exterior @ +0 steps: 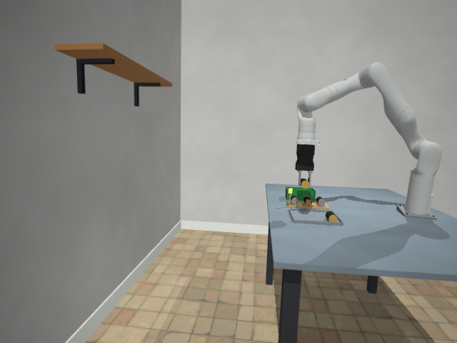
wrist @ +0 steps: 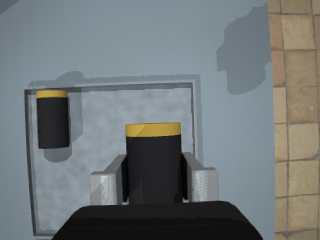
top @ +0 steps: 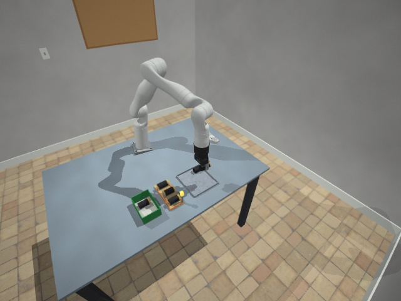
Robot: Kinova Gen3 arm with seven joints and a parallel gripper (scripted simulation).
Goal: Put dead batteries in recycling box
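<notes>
Now: hand 36 cm to the left of the green recycling box and 14 cm above it. Round my hand: grey tray: 15 cm below, 5 cm behind, 2 cm to the right.
</notes>
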